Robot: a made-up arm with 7 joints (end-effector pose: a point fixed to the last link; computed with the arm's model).
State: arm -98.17 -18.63 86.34 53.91 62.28 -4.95 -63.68
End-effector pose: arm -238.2 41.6 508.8 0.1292 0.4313 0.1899 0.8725
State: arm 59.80 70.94 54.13 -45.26 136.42 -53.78 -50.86
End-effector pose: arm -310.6 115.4 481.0 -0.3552 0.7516 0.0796 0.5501
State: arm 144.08 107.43 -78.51 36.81 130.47 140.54 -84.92
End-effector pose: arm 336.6 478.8 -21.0 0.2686 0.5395 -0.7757 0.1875
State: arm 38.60 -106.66 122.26 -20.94 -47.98 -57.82 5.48
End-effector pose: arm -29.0 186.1 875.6 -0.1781 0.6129 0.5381 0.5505
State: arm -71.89 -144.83 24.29 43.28 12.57 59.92 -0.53
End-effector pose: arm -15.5 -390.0 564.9 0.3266 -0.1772 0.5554 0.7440
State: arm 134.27 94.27 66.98 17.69 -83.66 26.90 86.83
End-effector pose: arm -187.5 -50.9 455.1 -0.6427 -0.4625 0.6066 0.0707
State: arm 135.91 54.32 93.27 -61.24 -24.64 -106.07 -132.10
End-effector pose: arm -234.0 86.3 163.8 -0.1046 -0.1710 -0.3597 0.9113
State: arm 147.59 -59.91 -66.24 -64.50 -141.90 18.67 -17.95
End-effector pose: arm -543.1 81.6 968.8 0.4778 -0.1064 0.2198 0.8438
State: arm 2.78 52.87 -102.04 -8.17 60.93 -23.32 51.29
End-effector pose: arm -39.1 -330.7 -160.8 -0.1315 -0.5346 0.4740 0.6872
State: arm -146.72 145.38 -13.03 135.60 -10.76 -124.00 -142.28
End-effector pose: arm 133.6 193.8 422.8 -0.3169 0.3045 -0.2091 0.8736
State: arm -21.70 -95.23 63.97 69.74 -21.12 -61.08 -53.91
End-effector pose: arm -195.8 93.3 546.1 0.8400 -0.4935 -0.0457 0.2210
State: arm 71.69 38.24 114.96 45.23 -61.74 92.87 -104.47
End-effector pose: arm -24.9 63.4 451.2 -0.4563 0.6528 0.0400 0.6033
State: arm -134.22 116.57 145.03 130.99 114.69 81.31 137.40
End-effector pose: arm -98.0 -277.5 -204.7 0.0529 -0.7664 -0.3465 0.5382
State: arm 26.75 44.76 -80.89 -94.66 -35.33 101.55 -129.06
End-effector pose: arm 111.6 -547.0 123.9 0.7224 0.6740 0.1542 0.0112
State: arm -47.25 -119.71 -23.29 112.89 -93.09 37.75 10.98
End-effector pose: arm 169.2 -590.2 871.4 0.3835 0.3245 0.5086 0.6993
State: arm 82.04 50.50 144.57 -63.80 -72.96 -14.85 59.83
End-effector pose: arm 278.0 -151.3 -28.4 0.7197 -0.3560 0.5904 0.0822
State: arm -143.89 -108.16 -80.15 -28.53 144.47 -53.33 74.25
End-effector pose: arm 361.1 203.7 1235.7 0.1569 -0.1752 -0.9413 0.2421
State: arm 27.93 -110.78 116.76 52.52 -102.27 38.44 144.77
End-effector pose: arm -142.0 235.7 344.2 0.3578 -0.6009 -0.3809 0.6049
